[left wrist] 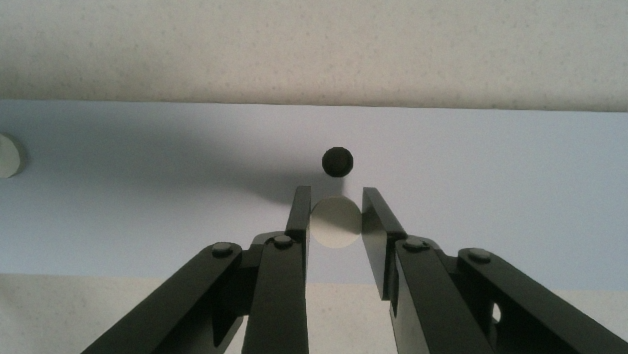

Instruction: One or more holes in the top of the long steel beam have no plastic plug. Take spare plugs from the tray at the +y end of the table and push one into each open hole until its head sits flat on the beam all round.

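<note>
The steel beam (500, 200) runs across the left wrist view as a pale blue-grey band. An open dark hole (337, 162) shows in its top near the middle of the view. My left gripper (336, 208) is shut on a pale round plug (335, 222), held by its head over the beam, beside the hole and towards the bottom of the view. The plug's shank is hidden below its head. Another pale plug (8, 156) sits in the beam at the left edge, partly cut off. The tray and my right gripper do not show in this view.
The speckled light table top (320, 50) shows beyond the beam's upper edge and also below its lower edge. A soft shadow lies across the beam to the left of the fingers.
</note>
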